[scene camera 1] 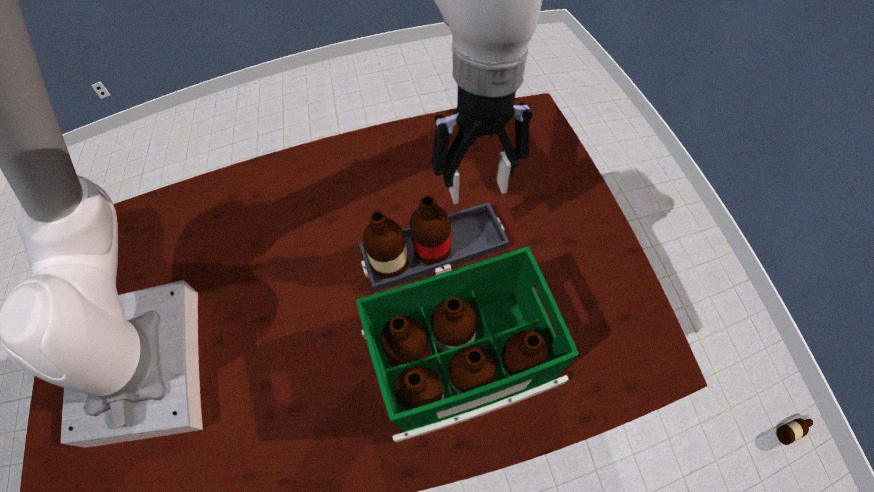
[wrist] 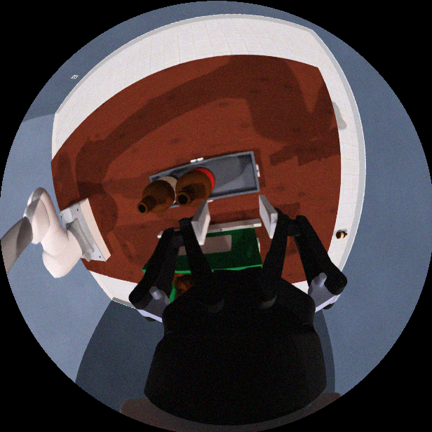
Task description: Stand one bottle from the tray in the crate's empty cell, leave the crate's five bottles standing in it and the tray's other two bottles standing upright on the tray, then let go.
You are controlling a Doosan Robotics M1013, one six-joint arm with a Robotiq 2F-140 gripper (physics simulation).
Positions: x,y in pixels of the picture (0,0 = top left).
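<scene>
Scene camera 1 shows the gripper, a red-label bottle (pixel 430 229) and a cream-label bottle. The wrist view shows the gripper and the cream-label bottle as well, along with the red-label bottle (pixel 191 188). The spot on the gripper (scene camera 1: pixel 442 162) and the spot on the gripper (wrist: pixel 176 260) are the same spot. The spot on the cream-label bottle (wrist: pixel 157 196) and the spot on the cream-label bottle (scene camera 1: pixel 391 223) are the same spot too.
</scene>
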